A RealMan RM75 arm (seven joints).
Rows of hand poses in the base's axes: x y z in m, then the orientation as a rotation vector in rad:
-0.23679 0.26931 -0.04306 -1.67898 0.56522 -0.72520
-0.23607 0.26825 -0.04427 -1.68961 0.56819 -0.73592
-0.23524 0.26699 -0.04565 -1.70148 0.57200 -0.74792
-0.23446 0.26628 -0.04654 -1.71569 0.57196 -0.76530
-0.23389 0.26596 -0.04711 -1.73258 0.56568 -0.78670
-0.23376 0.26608 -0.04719 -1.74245 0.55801 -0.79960
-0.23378 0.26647 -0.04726 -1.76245 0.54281 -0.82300
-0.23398 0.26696 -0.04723 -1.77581 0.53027 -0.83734
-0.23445 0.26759 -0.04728 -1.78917 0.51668 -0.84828
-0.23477 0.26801 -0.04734 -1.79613 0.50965 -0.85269
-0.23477 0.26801 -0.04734 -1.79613 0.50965 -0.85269
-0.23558 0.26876 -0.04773 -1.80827 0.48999 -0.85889
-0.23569 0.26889 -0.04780 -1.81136 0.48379 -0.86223
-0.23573 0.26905 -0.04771 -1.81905 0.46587 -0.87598
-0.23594 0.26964 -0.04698 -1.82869 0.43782 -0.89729
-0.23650 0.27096 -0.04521 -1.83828 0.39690 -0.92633
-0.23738 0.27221 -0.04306 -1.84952 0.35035 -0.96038
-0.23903 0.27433 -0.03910 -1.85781 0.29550 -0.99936
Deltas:
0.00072 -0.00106 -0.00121 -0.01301 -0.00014 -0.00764
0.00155 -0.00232 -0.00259 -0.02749 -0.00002 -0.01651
0.00233 -0.00303 -0.00348 -0.04659 -0.00395 -0.02576
0.00290 -0.00335 -0.00405 -0.07041 -0.01223 -0.03305
0.00303 -0.00323 -0.00413 -0.08504 -0.01933 -0.03492
0.00301 -0.00284 -0.00420 -0.11367 -0.03192 -0.03747
0.00281 -0.00235 -0.00417 -0.13268 -0.04078 -0.03696
0.00234 -0.00172 -0.00422 -0.15057 -0.04830 -0.03391
0.00202 -0.00130 -0.00428 -0.15939 -0.05149 -0.03165
0.00202 -0.00130 -0.00428 -0.15939 -0.05149 -0.03165
0.00121 -0.00055 -0.00467 -0.17536 -0.06007 -0.02213
0.00110 -0.00042 -0.00474 -0.18031 -0.06379 -0.01995
0.00106 -0.00026 -0.00465 -0.19519 -0.07716 -0.01602
0.00085 0.00033 -0.00392 -0.21650 -0.09880 -0.00994
0.00029 0.00165 -0.00215 -0.24333 -0.13088 -0.00024
-0.00059 0.00290 0.00000 -0.27516 -0.16735 0.00984
-0.00224 0.00502 0.00396 -0.30879 -0.21132 0.02182

